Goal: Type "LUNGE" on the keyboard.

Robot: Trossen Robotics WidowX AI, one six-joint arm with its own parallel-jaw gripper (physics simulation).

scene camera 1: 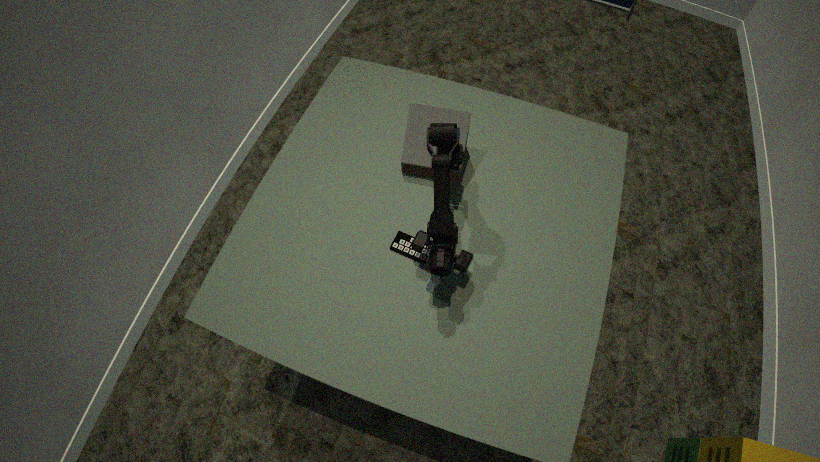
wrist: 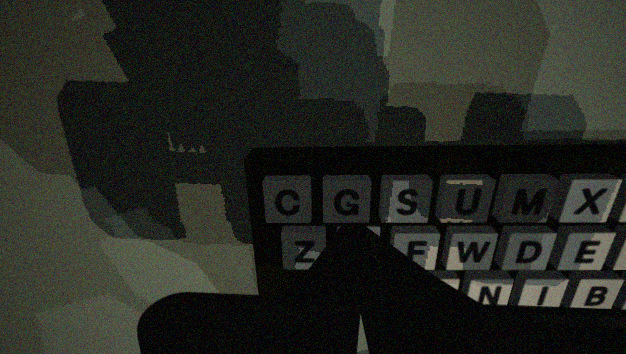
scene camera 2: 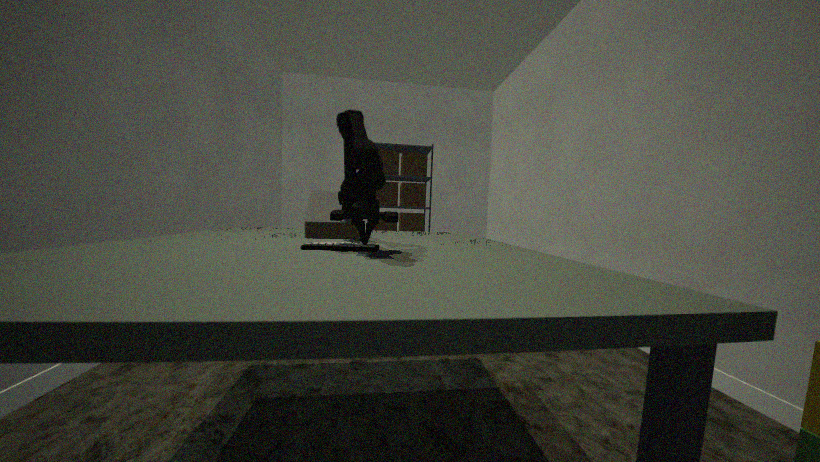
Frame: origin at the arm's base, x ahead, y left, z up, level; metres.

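Seen in the pictures: gripper, fingertip midpoint: (wrist: 351,236) (scene camera 2: 365,245); arm's base at its link origin: (scene camera 2: 349,212).
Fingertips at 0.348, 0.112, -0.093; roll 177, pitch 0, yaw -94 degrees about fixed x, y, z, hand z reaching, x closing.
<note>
Offsets run from my fingertips to a thing's middle, as dx, dy, dz.
The black keyboard @(-0.005, -0.068, -0.003) (scene camera 1: 406,246) (scene camera 2: 321,247) (wrist: 280,160) lies flat on the table. My gripper (scene camera 2: 364,241) (wrist: 351,236) is shut and empty, its tips pointing down over the keyboard's end with the C and Z keys. In the wrist view the tips cover most of the key between Z @(-0.003, +0.018, +0.002) (wrist: 302,251) and F @(-0.004, -0.022, +0.002) (wrist: 416,251), just below the G key @(+0.016, +0.002, +0.002) (wrist: 346,201). I cannot tell whether they touch it. The U key @(+0.016, -0.038, +0.002) (wrist: 468,201), E key @(-0.005, -0.083, +0.002) (wrist: 587,251) and N key @(-0.025, -0.052, +0.002) (wrist: 490,295) show to the right. No L key is readable.
The arm's box-shaped base (scene camera 1: 421,129) (scene camera 2: 324,230) stands on the table (scene camera 1: 286,229) (scene camera 2: 372,338), behind the keyboard. A shelf rack (scene camera 2: 431,189) with brown boxes stands at the far wall. A yellow object (scene camera 1: 774,451) shows at the lower right. Dark arm shadows fall around the keyboard.
</note>
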